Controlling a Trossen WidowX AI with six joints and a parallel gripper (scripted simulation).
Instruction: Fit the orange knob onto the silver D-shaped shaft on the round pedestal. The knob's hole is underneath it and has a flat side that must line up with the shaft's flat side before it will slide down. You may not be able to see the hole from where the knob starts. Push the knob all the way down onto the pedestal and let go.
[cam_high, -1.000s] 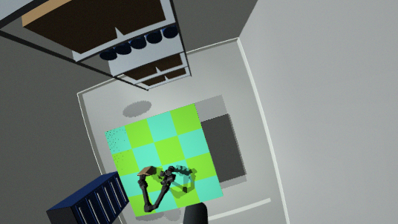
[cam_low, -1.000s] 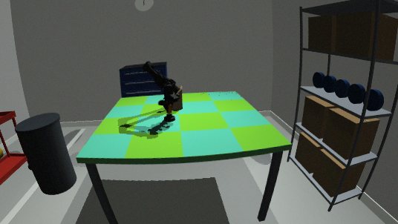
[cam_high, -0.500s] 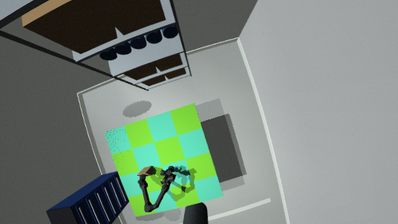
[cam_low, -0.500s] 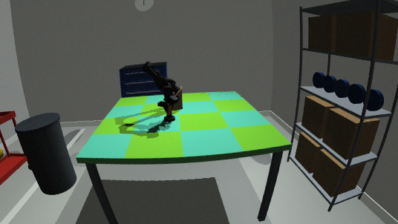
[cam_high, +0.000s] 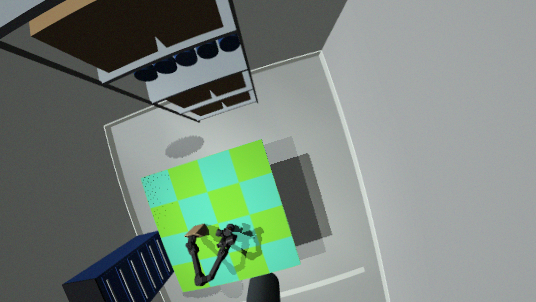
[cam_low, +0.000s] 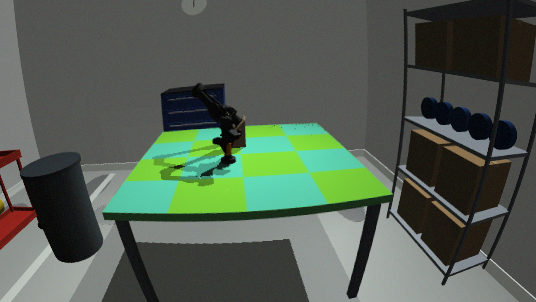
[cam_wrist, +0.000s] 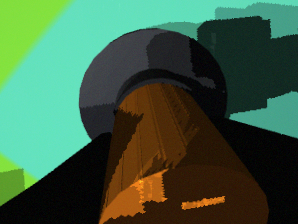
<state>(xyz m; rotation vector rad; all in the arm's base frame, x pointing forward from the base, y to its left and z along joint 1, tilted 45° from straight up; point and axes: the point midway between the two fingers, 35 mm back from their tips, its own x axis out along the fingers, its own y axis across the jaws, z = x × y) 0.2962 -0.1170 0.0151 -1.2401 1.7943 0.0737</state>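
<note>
Now: the orange knob 30 mm above my gripper tip. From my gripper tip the other things lie so: dark round pedestal: 20 mm below.
</note>
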